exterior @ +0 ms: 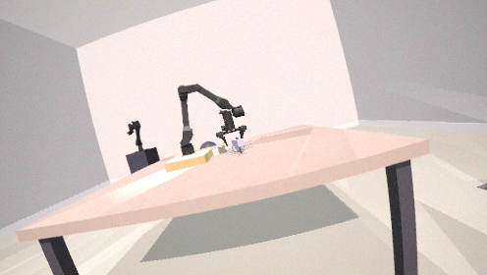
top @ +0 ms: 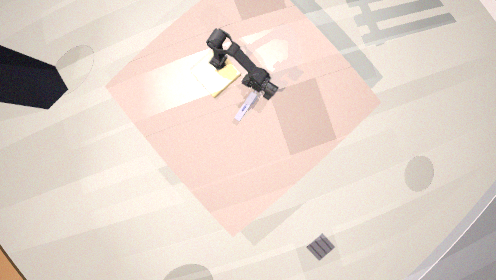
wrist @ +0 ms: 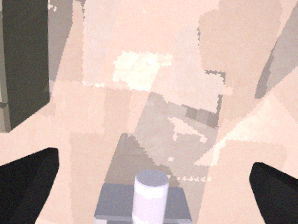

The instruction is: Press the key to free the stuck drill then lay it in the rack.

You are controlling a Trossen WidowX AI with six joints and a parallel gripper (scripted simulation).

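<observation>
The drill is 6 cm to the right of my gripper tip, 2 cm ahead of it and 2 cm above it. The rest, counted from my gripper tip: dark block (9 cm behind, 2 cm to the left, 1 cm below); dark blue key (13 cm to the right, 4 cm ahead, 2 cm above).
</observation>
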